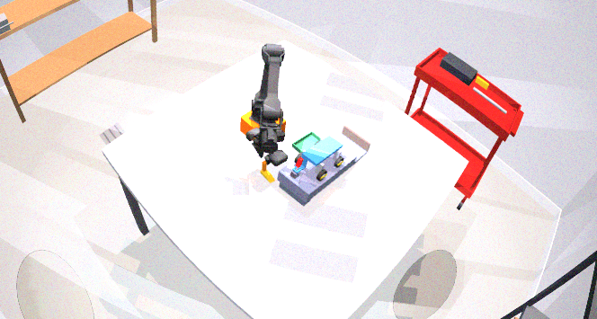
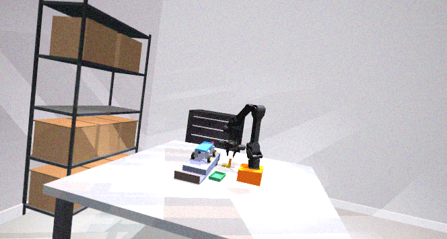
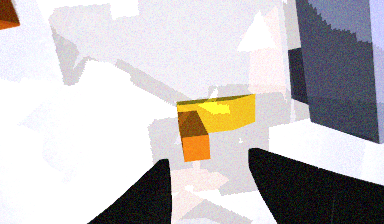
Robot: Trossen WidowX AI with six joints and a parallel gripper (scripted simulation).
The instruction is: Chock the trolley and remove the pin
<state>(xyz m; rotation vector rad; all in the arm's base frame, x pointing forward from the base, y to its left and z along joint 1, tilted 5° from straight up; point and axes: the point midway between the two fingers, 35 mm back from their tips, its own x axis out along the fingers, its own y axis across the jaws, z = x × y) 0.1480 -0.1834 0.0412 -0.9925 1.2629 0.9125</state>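
Now: gripper tip 2 cm short of the yellow chock and 6 cm above it. Also, from my gripper tip: red-headed stop pin (13 cm ahead, 1 cm to the left, 5 cm above); green tray (7 cm ahead, 24 cm to the left, 9 cm below); trolley (18 cm ahead, 11 cm to the left, 3 cm above).
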